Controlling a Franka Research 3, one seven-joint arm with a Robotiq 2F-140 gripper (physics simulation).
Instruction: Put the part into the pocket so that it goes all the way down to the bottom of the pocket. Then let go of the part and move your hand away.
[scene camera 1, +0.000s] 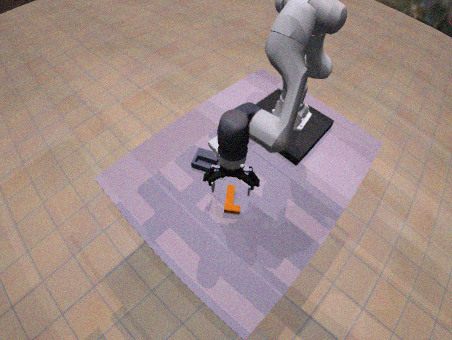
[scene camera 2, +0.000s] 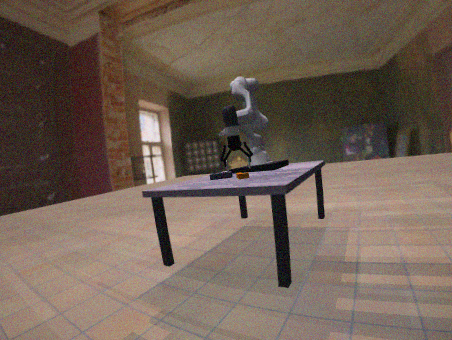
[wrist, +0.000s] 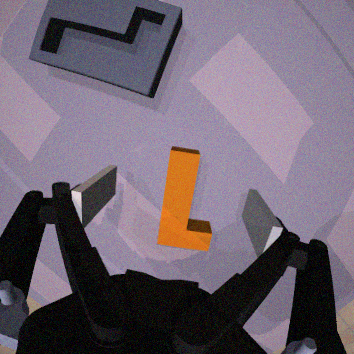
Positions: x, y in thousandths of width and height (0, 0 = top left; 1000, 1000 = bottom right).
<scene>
My gripper (scene camera 1: 510, 560) is open and holds nothing. Also in view: an orange L-shaped block (wrist: 496, 645).
My gripper shows as well in the wrist view (wrist: 507, 541).
</scene>
